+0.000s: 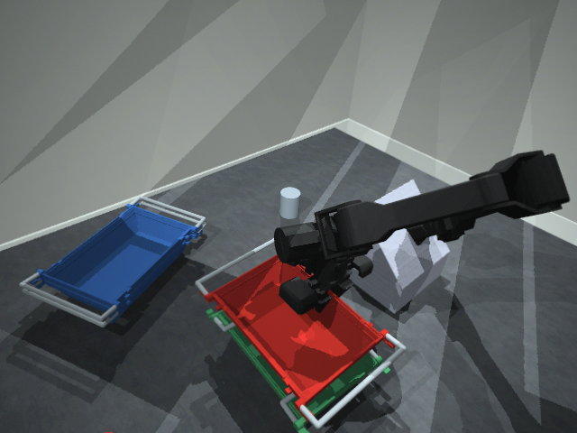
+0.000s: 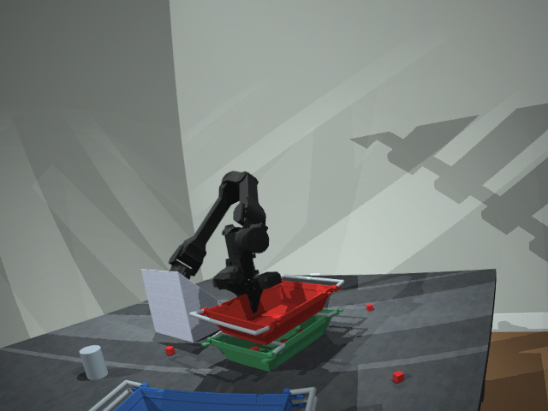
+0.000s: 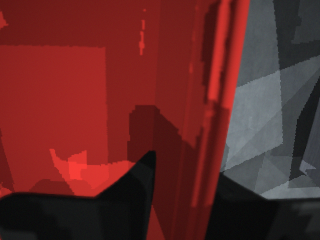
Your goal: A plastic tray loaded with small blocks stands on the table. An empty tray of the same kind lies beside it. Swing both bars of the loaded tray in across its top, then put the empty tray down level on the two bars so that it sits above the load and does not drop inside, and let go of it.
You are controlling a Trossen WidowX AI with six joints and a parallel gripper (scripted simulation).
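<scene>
My gripper tip is 7 cm short of the red tray, 3 cm below it and 1 cm to the left of it.
</scene>
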